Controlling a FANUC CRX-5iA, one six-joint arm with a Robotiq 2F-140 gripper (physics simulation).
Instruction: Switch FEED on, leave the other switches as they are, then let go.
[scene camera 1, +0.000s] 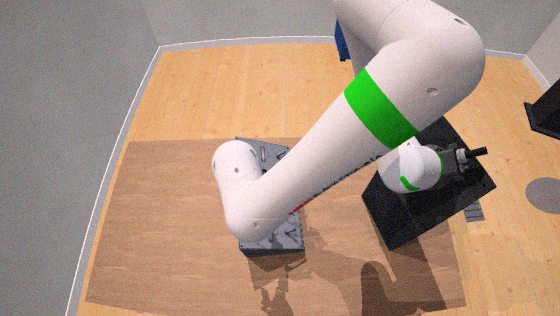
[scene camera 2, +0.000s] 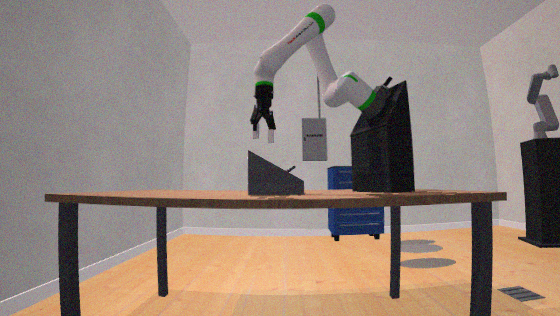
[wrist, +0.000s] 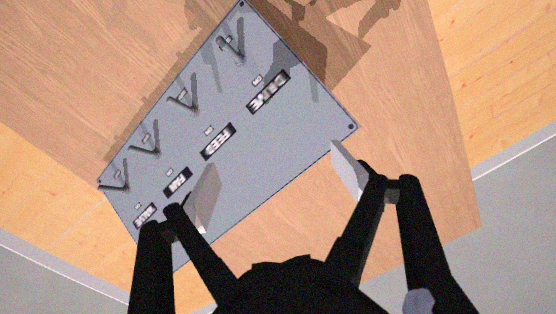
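Where they show: gripper, between the fingertips: (scene camera 2: 263, 141) (wrist: 274, 163); arm's base, origin of its link: (scene camera 1: 431, 167) (scene camera 2: 375, 108).
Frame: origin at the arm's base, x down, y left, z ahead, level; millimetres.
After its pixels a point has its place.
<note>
The grey sloped switch panel (scene camera 1: 297, 242) {x 366, y 272, z 361 mm} (scene camera 2: 270, 180) {x 377, y 351, z 458 mm} (wrist: 295, 115) {x 281, y 311, z 512 mm} stands on the table. In the wrist view its FEED switch (wrist: 183, 104) {x 323, y 141, z 450 mm} is a thin lever leaning away from the ON tag, to the OFF side, above the FEED label (wrist: 218, 141) {x 308, y 174, z 523 mm}. The DRIVE switch (wrist: 230, 50) {x 319, y 246, z 400 mm}, FAN switch (wrist: 144, 149) {x 325, y 34, z 500 mm} and VALVE switch (wrist: 113, 188) {x 323, y -75, z 555 mm} lean the same way. My gripper (scene camera 2: 263, 136) {x 186, y 267, z 529 mm} (wrist: 274, 163) {x 186, y 267, z 529 mm} is open and empty, above the panel and apart from it. One fingertip overlaps the panel face near the FAN label in the wrist view. In scene camera 1 the arm hides the gripper and the middle of the panel.
The wooden table (scene camera 1: 160, 210) {x 440, y 349, z 1034 mm} (scene camera 2: 150, 197) {x 440, y 738, z 743 mm} carries the panel and the black arm pedestal (scene camera 1: 400, 225) {x 233, y 127, z 0 mm} (scene camera 2: 382, 160) {x 292, y 144, z -14 mm}. A blue drawer cabinet (scene camera 2: 355, 220) and a grey wall box (scene camera 2: 314, 150) are behind the table. Another arm on a black stand (scene camera 2: 542, 195) is at the right.
</note>
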